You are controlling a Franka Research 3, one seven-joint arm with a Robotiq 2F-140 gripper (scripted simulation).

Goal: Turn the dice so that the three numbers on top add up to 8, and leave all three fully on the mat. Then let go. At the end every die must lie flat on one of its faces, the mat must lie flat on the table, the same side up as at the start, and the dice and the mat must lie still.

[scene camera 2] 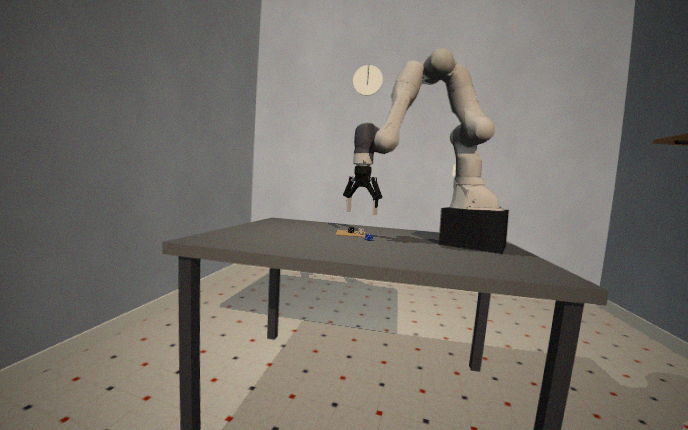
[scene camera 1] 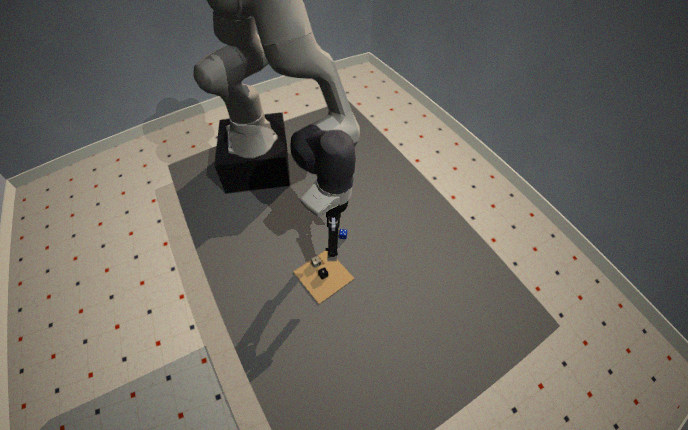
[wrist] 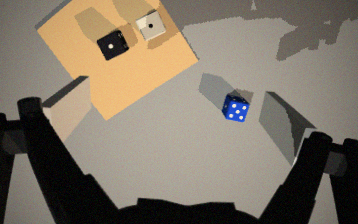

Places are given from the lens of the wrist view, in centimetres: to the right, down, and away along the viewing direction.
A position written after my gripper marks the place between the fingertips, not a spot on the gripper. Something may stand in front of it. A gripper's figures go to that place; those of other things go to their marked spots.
my gripper (wrist: 177,99): 0, -1, 19
tan mat (wrist: 115,84): -8, -3, 28
